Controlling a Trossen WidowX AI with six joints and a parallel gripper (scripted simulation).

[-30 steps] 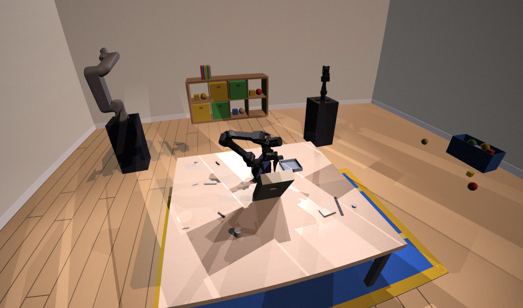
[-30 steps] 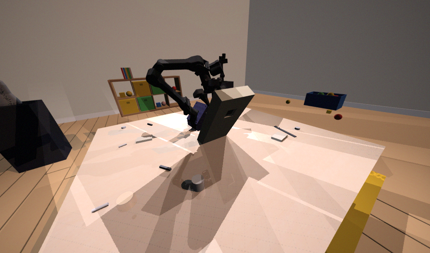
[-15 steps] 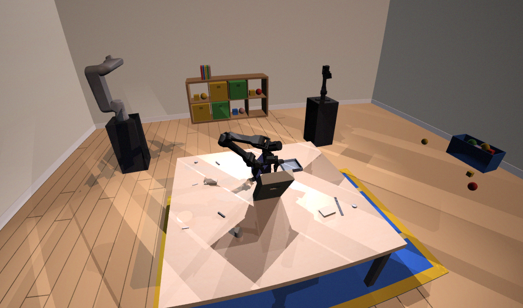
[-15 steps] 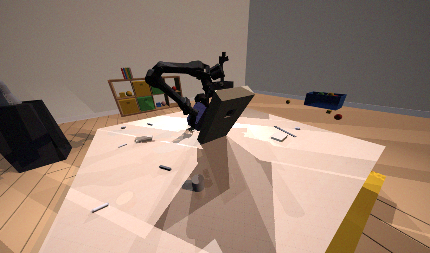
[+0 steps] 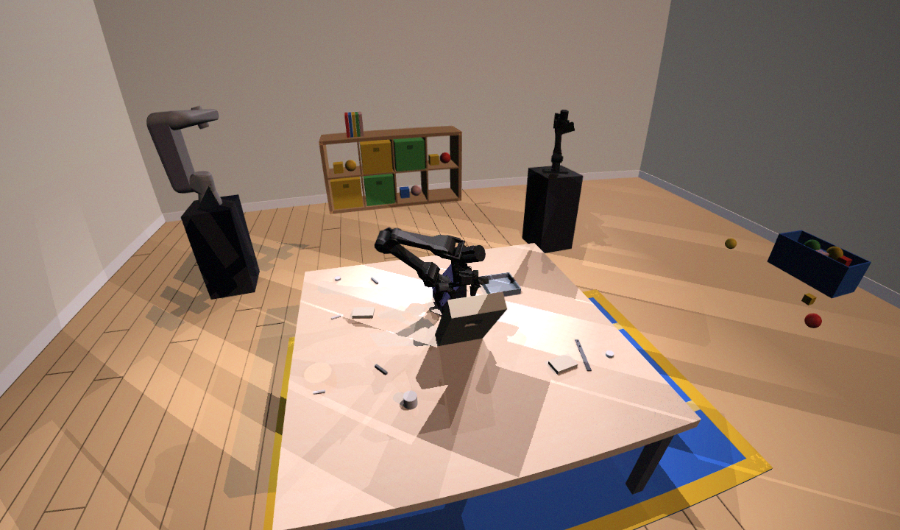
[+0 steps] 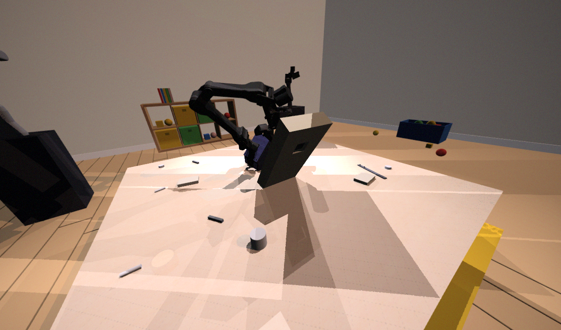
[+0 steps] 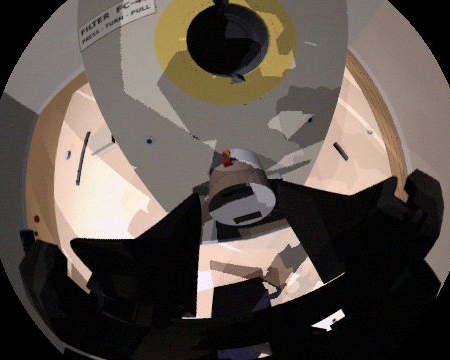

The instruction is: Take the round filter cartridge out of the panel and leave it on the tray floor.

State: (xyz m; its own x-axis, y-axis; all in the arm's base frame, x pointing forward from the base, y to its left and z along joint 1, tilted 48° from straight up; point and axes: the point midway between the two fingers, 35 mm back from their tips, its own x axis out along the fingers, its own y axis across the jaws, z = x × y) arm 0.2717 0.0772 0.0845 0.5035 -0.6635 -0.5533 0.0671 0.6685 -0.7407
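My gripper tip is now 4 cm short of the service panel, 2 cm above it and 1 cm to the left of it. Round my gripper tip: grey tray 33 cm behind, 30 cm to the left, 17 cm below; round white filter cartridge right at my gripper tip.
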